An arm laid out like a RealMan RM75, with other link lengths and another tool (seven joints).
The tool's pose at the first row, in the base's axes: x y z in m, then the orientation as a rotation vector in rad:
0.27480, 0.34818, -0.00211, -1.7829, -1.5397, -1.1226
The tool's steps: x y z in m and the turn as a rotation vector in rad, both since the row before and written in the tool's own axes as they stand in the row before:
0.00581, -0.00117, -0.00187, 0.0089, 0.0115, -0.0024
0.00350, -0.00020, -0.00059, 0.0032, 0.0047, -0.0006
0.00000, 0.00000, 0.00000, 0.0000, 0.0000, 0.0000
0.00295, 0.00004, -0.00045, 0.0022, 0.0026, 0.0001
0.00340, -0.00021, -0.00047, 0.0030, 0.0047, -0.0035
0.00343, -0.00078, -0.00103, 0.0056, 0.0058, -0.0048
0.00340, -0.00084, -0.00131, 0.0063, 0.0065, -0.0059
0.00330, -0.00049, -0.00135, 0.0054, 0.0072, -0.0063
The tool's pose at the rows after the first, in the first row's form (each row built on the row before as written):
0.27325, 0.34999, 0.00363, -1.7662, -1.5382, -1.1235
0.27292, 0.35137, 0.00689, -1.7599, -1.5370, -1.1241
0.27292, 0.35137, 0.00689, -1.7599, -1.5370, -1.1241
0.27285, 0.35252, 0.00964, -1.7564, -1.5360, -1.1238
0.27254, 0.35393, 0.01276, -1.7486, -1.5378, -1.1260
0.27153, 0.35499, 0.01612, -1.7374, -1.5411, -1.1271
0.27038, 0.35578, 0.01959, -1.7245, -1.5453, -1.1285
0.26955, 0.35640, 0.02304, -1.7114, -1.5491, -1.1315

